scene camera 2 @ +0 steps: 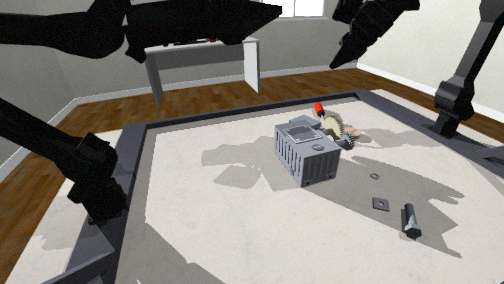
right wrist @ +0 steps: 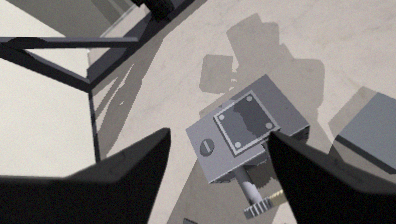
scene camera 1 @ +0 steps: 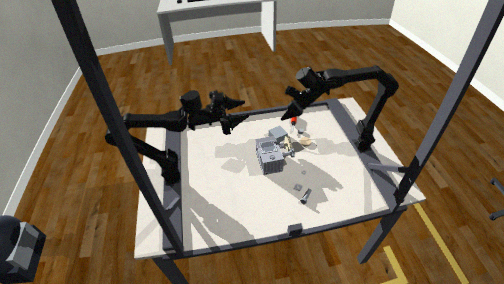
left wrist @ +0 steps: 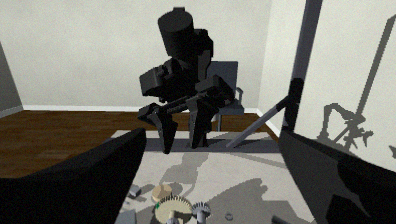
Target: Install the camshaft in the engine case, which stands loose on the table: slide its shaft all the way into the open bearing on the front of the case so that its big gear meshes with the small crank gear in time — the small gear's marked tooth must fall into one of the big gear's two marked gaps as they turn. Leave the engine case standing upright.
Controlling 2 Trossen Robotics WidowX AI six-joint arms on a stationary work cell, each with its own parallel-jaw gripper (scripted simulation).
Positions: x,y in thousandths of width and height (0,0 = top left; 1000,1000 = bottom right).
Note:
I see my left gripper (scene camera 1: 489,382), my right gripper (scene camera 2: 660,227) and a grey engine case (scene camera 2: 616,551).
The grey engine case shows as well in the right wrist view (right wrist: 585,627) and in scene camera 1 (scene camera 1: 539,565). My left gripper also shows in the left wrist view (left wrist: 537,609). My right gripper shows as well in the right wrist view (right wrist: 554,609) and in the left wrist view (left wrist: 451,676).

